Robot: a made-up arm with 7 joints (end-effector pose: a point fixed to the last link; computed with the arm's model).
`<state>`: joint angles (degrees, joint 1 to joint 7).
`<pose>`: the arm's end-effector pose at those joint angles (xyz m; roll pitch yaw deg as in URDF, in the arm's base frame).
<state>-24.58 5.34 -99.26 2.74 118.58 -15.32 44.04</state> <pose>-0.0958 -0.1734 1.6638 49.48 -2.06 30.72</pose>
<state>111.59 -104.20 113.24 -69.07 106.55 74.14 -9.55</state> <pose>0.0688 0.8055 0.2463 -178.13 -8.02 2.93</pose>
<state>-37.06 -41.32 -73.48 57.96 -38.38 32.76 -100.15</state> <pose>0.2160 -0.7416 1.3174 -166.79 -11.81 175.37</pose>
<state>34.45 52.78 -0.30 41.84 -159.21 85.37 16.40</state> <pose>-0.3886 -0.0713 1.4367 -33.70 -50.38 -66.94</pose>
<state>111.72 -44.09 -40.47 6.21 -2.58 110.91 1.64</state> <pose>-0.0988 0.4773 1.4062 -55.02 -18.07 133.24</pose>
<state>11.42 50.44 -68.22 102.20 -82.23 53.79 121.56</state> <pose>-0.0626 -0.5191 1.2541 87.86 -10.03 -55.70</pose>
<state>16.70 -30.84 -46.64 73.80 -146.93 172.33 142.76</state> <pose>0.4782 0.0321 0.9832 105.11 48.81 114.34</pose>
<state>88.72 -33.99 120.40 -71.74 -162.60 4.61 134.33</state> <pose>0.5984 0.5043 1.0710 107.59 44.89 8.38</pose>
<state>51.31 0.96 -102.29 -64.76 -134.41 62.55 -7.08</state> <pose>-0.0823 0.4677 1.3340 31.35 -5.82 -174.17</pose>
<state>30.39 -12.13 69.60 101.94 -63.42 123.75 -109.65</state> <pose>-0.0438 0.3598 1.2819 -151.09 -9.65 91.35</pose>
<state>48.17 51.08 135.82 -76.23 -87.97 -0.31 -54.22</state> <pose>0.3013 -0.3390 1.3092 -25.89 -3.20 131.94</pose>
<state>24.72 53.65 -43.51 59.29 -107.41 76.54 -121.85</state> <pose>-0.2876 -0.2526 1.5248 -119.86 -32.91 -126.73</pose>
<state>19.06 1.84 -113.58 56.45 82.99 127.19 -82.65</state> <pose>-0.2249 -0.3731 1.1791 10.71 -19.97 -98.83</pose>
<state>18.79 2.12 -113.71 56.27 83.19 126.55 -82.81</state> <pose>-0.2305 -0.3740 1.1792 10.68 -19.88 -98.65</pose>
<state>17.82 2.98 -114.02 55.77 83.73 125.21 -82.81</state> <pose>-0.2470 -0.3751 1.1781 11.22 -19.90 -98.72</pose>
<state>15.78 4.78 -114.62 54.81 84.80 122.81 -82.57</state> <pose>-0.2808 -0.3754 1.1745 12.69 -20.10 -99.22</pose>
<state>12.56 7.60 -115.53 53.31 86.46 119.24 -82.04</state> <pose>-0.3335 -0.3717 1.1672 15.14 -20.76 -100.21</pose>
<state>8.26 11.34 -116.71 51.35 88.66 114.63 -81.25</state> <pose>-0.4031 -0.3593 1.1552 18.39 -22.10 -101.78</pose>
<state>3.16 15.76 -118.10 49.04 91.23 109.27 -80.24</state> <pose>-0.4837 -0.3337 1.1382 22.09 -24.28 -103.97</pose>
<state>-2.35 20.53 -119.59 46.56 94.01 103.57 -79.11</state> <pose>-0.5668 -0.2930 1.1165 25.85 -27.23 -106.76</pose>
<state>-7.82 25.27 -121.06 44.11 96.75 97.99 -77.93</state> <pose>-0.6434 -0.2398 1.0919 29.31 -30.67 -109.95</pose>
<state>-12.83 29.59 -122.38 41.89 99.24 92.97 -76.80</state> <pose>-0.7066 -0.1806 1.0671 32.24 -34.16 -113.26</pose>
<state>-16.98 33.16 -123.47 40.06 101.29 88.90 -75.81</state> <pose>-0.7529 -0.1245 1.0450 34.53 -37.24 -116.31</pose>
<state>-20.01 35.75 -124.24 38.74 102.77 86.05 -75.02</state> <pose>-0.7825 -0.0799 1.0280 36.23 -39.58 -118.78</pose>
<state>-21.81 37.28 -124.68 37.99 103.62 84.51 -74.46</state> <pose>-0.7981 -0.0522 1.0172 37.40 -40.97 -120.47</pose>
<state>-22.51 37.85 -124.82 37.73 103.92 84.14 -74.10</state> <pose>-0.8030 -0.0412 1.0128 38.17 -41.52 -121.39</pose>
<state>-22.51 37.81 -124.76 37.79 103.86 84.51 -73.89</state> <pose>-0.8017 -0.0415 1.0123 38.65 -41.49 -121.78</pose>
